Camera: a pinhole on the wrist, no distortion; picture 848 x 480 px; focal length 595.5 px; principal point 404.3 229.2 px. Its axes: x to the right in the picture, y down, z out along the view. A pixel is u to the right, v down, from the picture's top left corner.
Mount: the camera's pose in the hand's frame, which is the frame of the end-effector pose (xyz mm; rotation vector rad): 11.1 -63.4 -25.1 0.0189 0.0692 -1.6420
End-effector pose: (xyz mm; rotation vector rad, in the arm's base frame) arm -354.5 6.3 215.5 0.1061 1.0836 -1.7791
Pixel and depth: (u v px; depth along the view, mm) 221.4 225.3 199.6
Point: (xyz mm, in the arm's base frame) -306.2 -131.9 318.7
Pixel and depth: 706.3 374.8 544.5
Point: -525.7 -410.1 672.8
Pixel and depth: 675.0 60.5 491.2
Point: -351.5 -198.5 741.3
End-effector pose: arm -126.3 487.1 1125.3 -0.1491 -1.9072 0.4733
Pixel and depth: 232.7 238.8 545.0
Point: -634.8 425.1 979.3
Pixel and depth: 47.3 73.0 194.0
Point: -283.8 475.3 1031.0
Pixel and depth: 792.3 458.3 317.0
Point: -392.4 188.7 1266.2
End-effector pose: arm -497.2 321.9 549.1 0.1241 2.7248 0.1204
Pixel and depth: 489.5 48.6 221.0
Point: -378.4 227.6 380.0
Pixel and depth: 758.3 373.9 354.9
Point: -475.4 55.0 194.6
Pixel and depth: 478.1 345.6 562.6
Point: -416.9 199.6 -3.7
